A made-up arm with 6 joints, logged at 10 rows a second.
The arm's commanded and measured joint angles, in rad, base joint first. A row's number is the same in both.
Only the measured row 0 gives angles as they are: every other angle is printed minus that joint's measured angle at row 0.
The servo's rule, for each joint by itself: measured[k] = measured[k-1] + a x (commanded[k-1-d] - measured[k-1]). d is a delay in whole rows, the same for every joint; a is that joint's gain. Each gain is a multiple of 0.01, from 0.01 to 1. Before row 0 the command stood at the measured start. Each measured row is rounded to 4 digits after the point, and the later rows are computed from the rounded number. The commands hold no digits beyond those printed.
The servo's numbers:
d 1
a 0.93 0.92 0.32 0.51 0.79 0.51
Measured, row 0:
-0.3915, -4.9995, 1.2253, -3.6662, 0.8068, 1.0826
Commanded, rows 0 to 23:
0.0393, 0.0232, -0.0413, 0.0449, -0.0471, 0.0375
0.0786, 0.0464, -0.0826, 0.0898, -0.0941, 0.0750
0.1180, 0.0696, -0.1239, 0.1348, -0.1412, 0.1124
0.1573, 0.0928, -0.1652, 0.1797, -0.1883, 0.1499
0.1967, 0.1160, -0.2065, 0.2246, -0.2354, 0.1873
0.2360, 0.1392, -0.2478, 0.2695, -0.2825, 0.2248
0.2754, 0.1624, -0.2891, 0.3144, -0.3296, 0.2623
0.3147, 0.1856, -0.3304, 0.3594, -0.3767, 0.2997
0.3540, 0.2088, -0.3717, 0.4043, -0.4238, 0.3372
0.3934, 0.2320, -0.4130, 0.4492, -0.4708, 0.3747
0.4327, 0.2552, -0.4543, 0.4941, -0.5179, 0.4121
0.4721, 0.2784, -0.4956, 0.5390, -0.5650, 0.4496
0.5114, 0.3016, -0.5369, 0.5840, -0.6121, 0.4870
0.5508, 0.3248, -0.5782, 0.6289, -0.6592, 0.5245
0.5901, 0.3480, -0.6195, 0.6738, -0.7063, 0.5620
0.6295, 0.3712, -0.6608, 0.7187, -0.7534, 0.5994
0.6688, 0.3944, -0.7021, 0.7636, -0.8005, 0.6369
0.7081, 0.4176, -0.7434, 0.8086, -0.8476, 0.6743
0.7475, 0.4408, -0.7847, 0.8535, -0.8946, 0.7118
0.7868, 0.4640, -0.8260, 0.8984, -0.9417, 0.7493
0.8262, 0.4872, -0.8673, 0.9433, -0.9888, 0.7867
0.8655, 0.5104, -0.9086, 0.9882, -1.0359, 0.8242
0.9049, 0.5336, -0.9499, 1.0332, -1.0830, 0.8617
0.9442, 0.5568, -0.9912, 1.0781, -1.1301, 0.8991
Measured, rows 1 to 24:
0.0000, 0.0000, 0.0000, 0.0000, 0.0000, 0.0000
0.0365, 0.0213, -0.0132, 0.0229, -0.0372, 0.0191
0.0757, 0.0444, -0.0354, 0.0570, -0.0822, 0.0476
0.1150, 0.0676, -0.0637, 0.0967, -0.1288, 0.0806
0.1543, 0.0908, -0.0962, 0.1390, -0.1758, 0.1159
0.1937, 0.1140, -0.1315, 0.1827, -0.2229, 0.1523
0.2330, 0.1372, -0.1687, 0.2270, -0.2700, 0.1893
0.2724, 0.1604, -0.2072, 0.2716, -0.3171, 0.2265
0.3117, 0.1836, -0.2466, 0.3164, -0.3642, 0.2638
0.3510, 0.2068, -0.2866, 0.3612, -0.4113, 0.3012
0.3904, 0.2300, -0.3270, 0.4061, -0.4583, 0.3387
0.4297, 0.2532, -0.3677, 0.4510, -0.5054, 0.3761
0.4691, 0.2764, -0.4086, 0.4959, -0.5525, 0.4136
0.5084, 0.2996, -0.4497, 0.5408, -0.5996, 0.4510
0.5478, 0.3228, -0.4908, 0.5857, -0.6467, 0.4885
0.5871, 0.3460, -0.5320, 0.6306, -0.6938, 0.5260
0.6265, 0.3692, -0.5732, 0.6755, -0.7409, 0.5634
0.6658, 0.3924, -0.6144, 0.7204, -0.7880, 0.6009
0.7051, 0.4156, -0.6557, 0.7654, -0.8351, 0.6383
0.7445, 0.4388, -0.6970, 0.8103, -0.8821, 0.6758
0.7838, 0.4620, -0.7383, 0.8552, -0.9292, 0.7133
0.8232, 0.4852, -0.7796, 0.9001, -0.9763, 0.7507
0.8625, 0.5084, -0.8209, 0.9450, -1.0234, 0.7882
0.9019, 0.5316, -0.8622, 0.9900, -1.0705, 0.8257

